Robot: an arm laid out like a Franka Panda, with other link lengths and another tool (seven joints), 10 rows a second.
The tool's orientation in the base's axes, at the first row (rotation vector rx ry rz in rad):
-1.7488, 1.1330, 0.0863
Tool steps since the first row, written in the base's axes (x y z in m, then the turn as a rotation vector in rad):
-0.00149, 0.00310, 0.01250, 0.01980, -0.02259, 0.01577
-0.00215, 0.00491, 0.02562, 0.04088, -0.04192, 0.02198
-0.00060, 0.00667, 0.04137, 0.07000, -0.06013, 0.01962
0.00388, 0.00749, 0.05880, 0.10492, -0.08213, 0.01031
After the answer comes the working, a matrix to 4 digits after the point.
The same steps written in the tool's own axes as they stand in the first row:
-0.00938, -0.00780, -0.00438, 0.01730, -0.02398, -0.01663
-0.01780, -0.01656, -0.00970, 0.03823, -0.04239, -0.02555
-0.02633, -0.02872, -0.01542, 0.06741, -0.06065, -0.02604
-0.03351, -0.04411, -0.02145, 0.10591, -0.07803, -0.02357

The tool's axes in the first row as the columns of a matrix, in the base's axes (rounded; the answer above uses it unrounded):
0.5570, -0.7158, 0.4211
-0.6438, -0.0519, 0.7634
-0.5247, -0.6963, -0.4897

